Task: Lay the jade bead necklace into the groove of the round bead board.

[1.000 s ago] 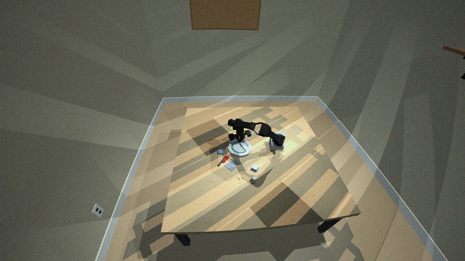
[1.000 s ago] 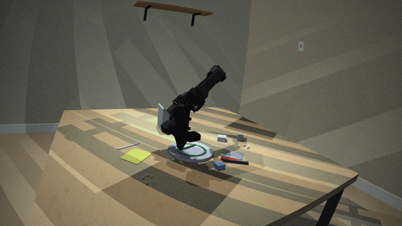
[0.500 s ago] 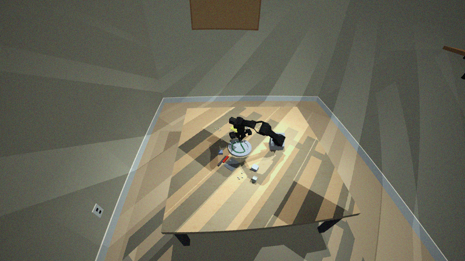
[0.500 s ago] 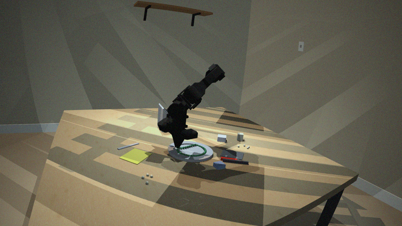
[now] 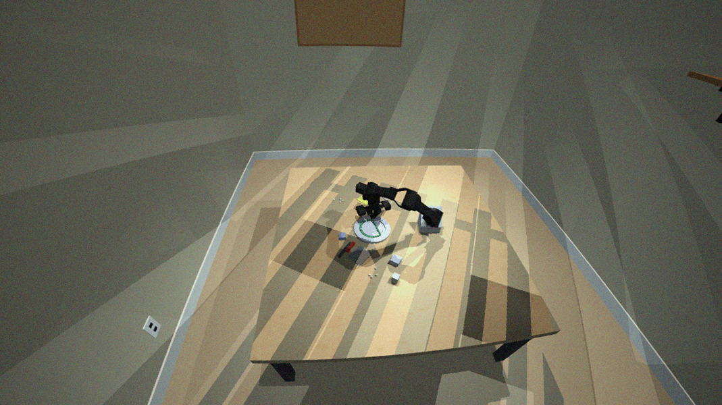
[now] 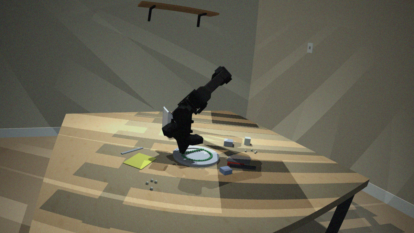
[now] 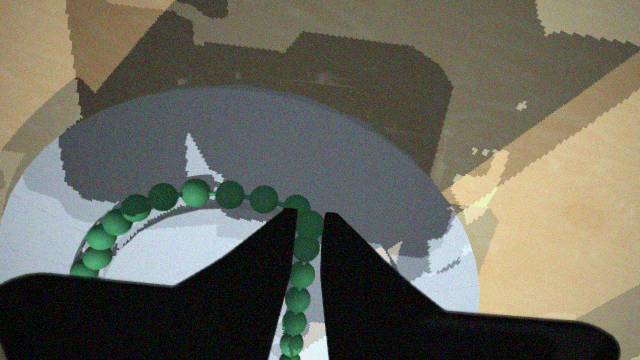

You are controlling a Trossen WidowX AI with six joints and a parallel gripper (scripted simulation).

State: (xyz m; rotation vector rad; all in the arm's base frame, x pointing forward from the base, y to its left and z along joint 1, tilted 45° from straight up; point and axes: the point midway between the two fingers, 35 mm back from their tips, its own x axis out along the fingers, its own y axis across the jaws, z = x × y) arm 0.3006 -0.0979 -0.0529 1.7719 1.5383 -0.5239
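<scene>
Now: the round grey bead board 10 mm ahead of my gripper tip, 60 mm to the left of it and 10 mm below it. Round my gripper tip: grey rod: 120 mm behind, 190 mm to the right, 20 mm below; then yellow sheet: 10 mm behind, 180 mm to the right, 20 mm below; then blue block: 180 mm ahead, 90 mm to the left, 10 mm below.
</scene>
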